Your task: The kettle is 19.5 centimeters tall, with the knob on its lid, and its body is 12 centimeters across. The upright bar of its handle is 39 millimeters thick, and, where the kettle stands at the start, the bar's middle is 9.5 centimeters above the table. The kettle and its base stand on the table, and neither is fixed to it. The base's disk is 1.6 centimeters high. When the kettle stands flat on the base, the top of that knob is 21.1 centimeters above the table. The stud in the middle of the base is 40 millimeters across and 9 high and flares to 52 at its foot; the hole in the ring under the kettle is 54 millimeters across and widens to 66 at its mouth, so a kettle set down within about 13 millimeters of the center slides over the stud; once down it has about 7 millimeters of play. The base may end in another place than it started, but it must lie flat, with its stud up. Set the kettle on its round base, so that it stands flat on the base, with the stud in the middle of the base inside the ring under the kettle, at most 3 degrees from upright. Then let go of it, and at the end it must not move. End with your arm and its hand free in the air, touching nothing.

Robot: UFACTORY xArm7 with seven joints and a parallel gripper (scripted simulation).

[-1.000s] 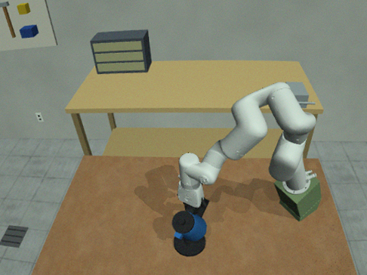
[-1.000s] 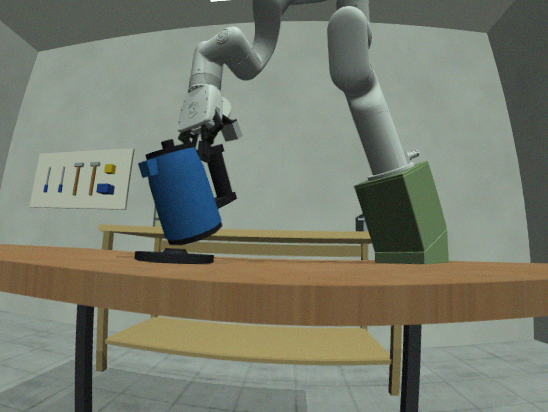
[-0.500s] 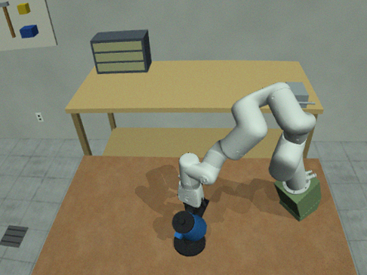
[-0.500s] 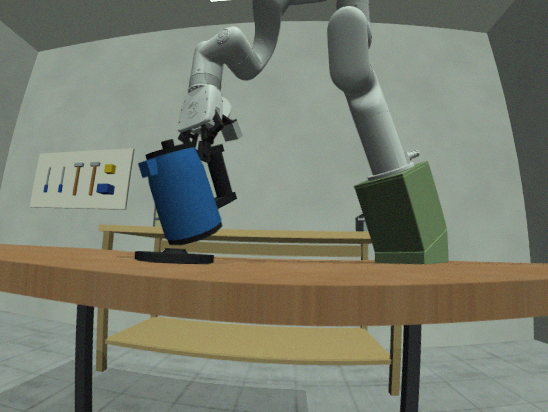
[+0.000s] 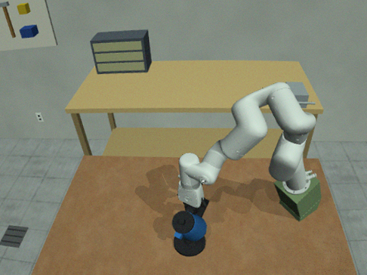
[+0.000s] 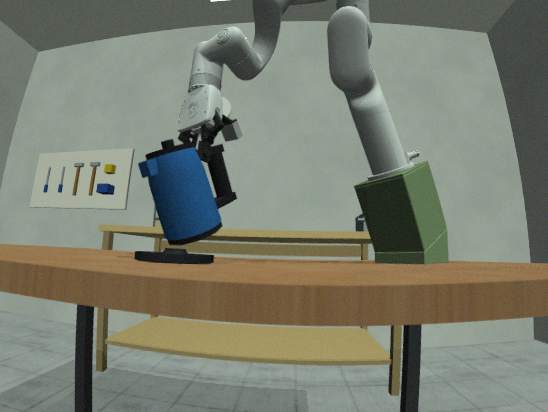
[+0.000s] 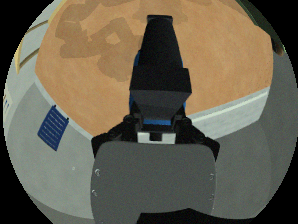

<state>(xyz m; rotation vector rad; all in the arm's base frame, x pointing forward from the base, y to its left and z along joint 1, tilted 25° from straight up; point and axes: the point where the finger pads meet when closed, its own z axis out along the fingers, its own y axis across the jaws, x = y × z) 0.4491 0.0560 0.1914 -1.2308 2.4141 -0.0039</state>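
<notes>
Right now my hand is 7 cm above the blue kettle. Round my hand: round black base 22 cm below, 3 cm to the left, 2 cm ahead.
</notes>
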